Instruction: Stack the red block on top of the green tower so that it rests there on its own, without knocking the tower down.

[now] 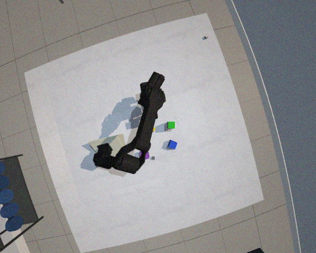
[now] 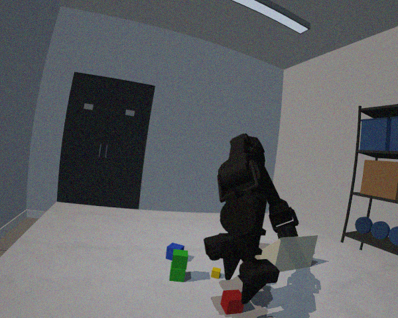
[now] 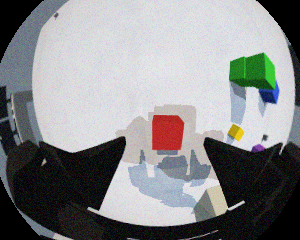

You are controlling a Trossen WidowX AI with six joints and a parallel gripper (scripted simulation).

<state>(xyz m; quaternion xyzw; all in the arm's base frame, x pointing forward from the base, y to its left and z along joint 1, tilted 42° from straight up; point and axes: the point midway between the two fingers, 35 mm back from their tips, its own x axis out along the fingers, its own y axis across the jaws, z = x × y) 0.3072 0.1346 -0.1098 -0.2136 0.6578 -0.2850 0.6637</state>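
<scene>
The red block lies 3 cm below my gripper tip. The rest, counted from my gripper tip: purple cube (11 cm behind, 27 cm to the right, 3 cm below); yellow cube (2 cm behind, 14 cm to the right, 4 cm below).
</scene>
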